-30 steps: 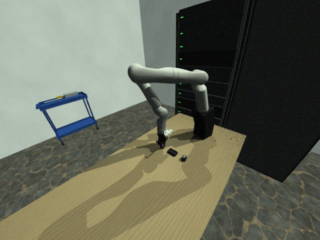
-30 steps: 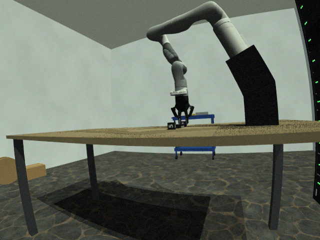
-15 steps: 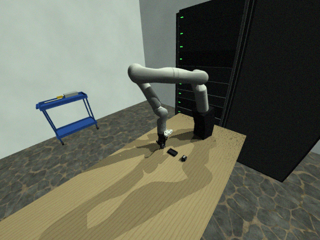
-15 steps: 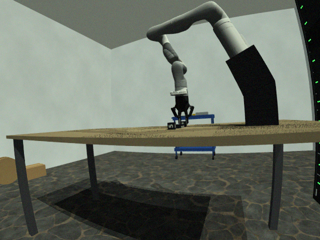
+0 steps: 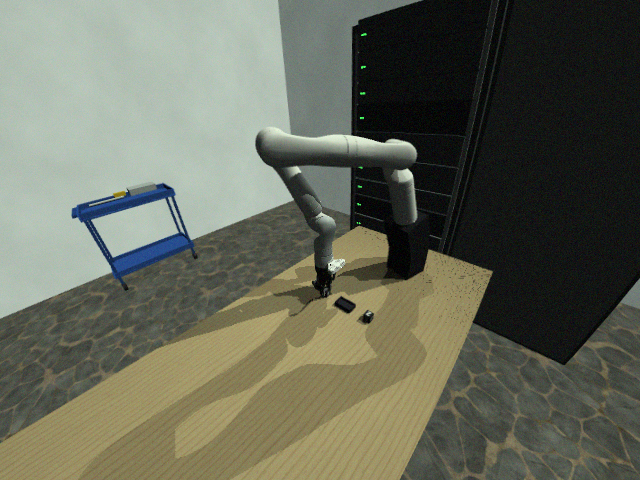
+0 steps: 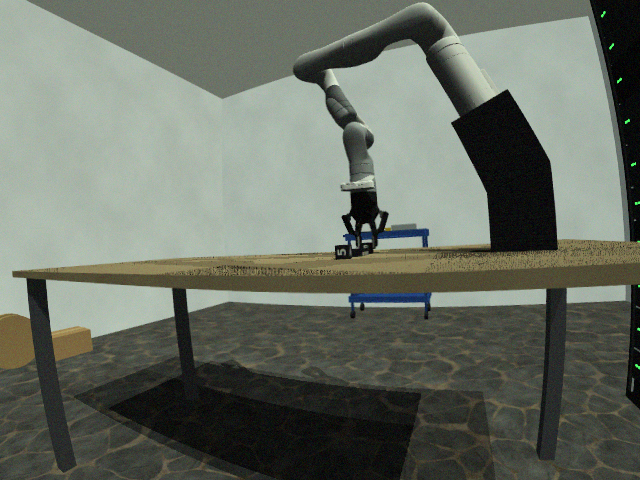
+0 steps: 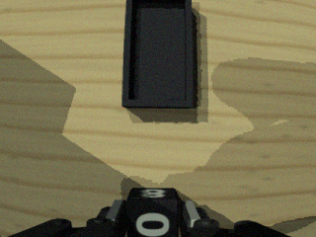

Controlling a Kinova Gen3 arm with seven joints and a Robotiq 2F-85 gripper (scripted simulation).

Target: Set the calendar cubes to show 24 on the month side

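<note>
Now: the black cube 1 cm below my hand. The rest, counted from my hand: black tray 2 cm ahead, 10 cm to the left, 2 cm below; black date cube 4 cm ahead, 21 cm to the left, 1 cm below.
</note>
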